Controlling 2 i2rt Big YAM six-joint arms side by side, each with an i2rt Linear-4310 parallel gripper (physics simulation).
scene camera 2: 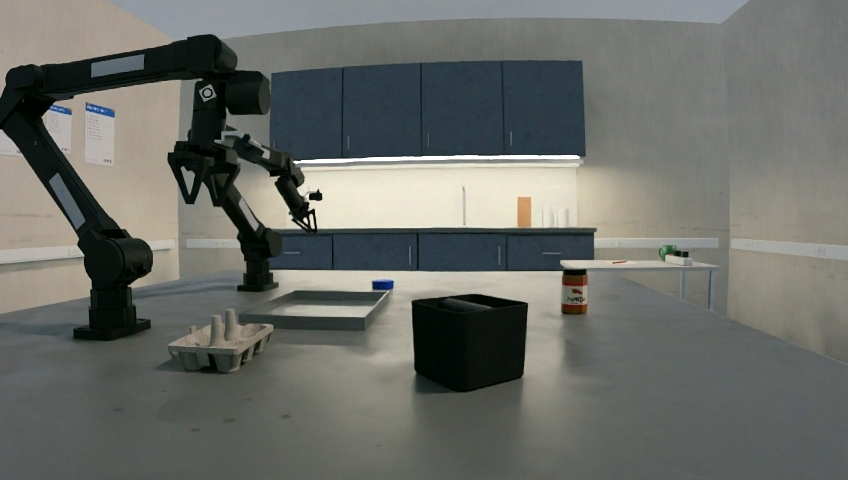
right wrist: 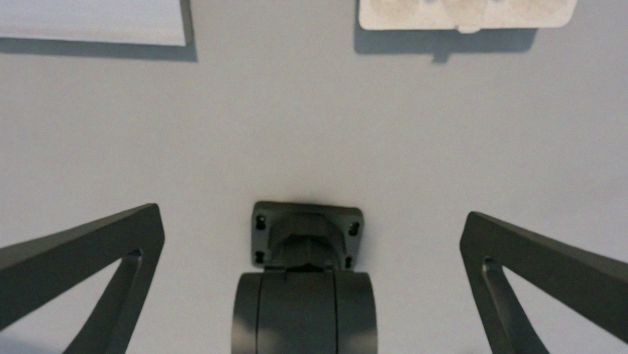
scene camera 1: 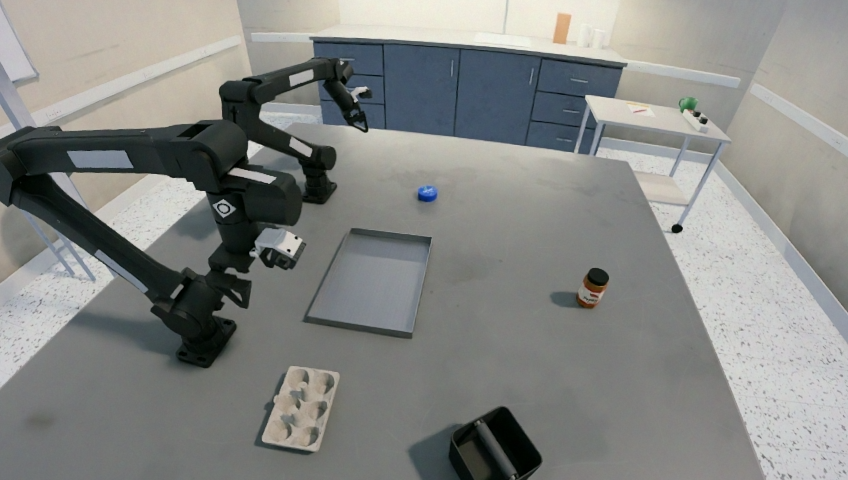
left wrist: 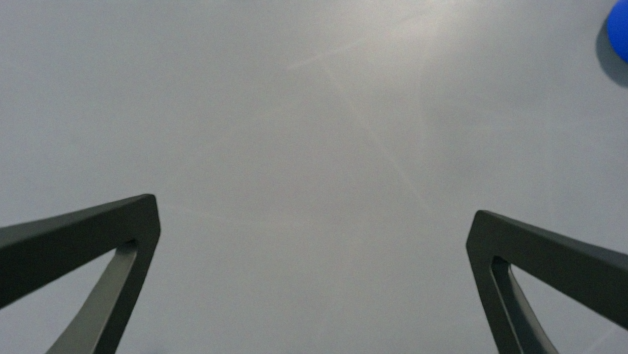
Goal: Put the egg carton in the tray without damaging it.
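The pale, empty egg carton lies flat with its cups facing up, nearer the camera than the grey tray and apart from it. The shallow rectangular tray lies empty on the table; its corner shows at the top left in the right wrist view. My right gripper is open and empty, pointing down high above the table near its own base. My left gripper is open and empty, raised far behind the tray.
A blue round lid lies behind the tray. A black box with a grey bar inside stands to the right of the carton. A paprika jar stands farther right.
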